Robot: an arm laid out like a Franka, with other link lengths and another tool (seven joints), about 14 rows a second.
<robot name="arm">
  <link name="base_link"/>
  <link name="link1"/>
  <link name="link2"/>
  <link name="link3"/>
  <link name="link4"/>
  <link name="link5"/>
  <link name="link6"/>
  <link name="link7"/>
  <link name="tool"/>
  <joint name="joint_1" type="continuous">
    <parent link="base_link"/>
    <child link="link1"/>
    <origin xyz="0 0 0.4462"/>
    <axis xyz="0 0 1"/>
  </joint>
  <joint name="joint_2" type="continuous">
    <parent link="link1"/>
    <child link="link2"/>
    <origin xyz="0 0 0" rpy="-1.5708 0 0"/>
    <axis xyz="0 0 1"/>
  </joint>
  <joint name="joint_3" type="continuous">
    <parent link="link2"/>
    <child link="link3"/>
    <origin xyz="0 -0.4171 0" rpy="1.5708 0 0"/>
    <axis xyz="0 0 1"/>
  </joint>
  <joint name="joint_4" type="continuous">
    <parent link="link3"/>
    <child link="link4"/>
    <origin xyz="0.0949 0 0" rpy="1.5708 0 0"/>
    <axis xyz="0 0 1"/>
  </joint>
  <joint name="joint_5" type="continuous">
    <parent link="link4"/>
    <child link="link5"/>
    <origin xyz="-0.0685 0.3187 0" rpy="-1.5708 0 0"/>
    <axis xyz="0 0 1"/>
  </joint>
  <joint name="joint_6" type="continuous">
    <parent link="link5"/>
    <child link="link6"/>
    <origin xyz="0 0 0" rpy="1.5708 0 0"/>
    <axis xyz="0 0 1"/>
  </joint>
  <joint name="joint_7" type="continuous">
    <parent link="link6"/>
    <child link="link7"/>
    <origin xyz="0.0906 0 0" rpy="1.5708 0 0"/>
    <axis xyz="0 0 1"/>
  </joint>
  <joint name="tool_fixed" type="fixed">
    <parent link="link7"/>
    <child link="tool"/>
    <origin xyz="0.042 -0.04 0.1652" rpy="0 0.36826 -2.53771"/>
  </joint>
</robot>
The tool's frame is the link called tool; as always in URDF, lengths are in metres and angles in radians. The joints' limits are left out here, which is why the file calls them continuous.
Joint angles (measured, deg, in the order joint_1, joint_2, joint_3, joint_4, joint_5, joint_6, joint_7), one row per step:
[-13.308 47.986 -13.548 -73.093 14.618 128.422 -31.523]
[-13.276 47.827 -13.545 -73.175 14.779 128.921 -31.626]
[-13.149 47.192 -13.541 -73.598 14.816 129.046 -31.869]
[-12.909 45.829 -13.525 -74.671 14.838 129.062 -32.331]
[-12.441 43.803 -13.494 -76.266 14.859 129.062 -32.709]
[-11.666 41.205 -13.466 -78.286 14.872 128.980 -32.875]
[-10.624 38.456 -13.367 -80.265 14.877 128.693 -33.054]
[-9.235 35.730 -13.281 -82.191 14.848 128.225 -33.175]
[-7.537 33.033 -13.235 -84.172 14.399 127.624 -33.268]
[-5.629 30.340 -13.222 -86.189 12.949 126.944 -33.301]
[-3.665 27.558 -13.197 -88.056 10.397 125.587 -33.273]
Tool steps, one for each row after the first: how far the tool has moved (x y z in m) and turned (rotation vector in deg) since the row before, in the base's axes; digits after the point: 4 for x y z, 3 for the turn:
[0.0010 0.0000 0.0029 -0.144 -0.576 0.018]
[-0.0008 0.0019 0.0061 -0.057 -0.348 0.272]
[-0.0033 0.0040 0.0110 0.037 -0.359 0.512]
[-0.0046 0.0074 0.0162 0.123 -0.522 0.589]
[-0.0059 0.0117 0.0203 0.244 -0.625 0.640]
[-0.0060 0.0163 0.0217 0.354 -0.636 1.020]
[-0.0061 0.0209 0.0208 0.419 -0.484 1.364]
[-0.0074 0.0242 0.0186 0.157 -0.124 1.830]
[-0.0095 0.0254 0.0165 -0.634 0.321 2.408]
[-0.0128 0.0250 0.0154 -1.377 1.030 2.940]

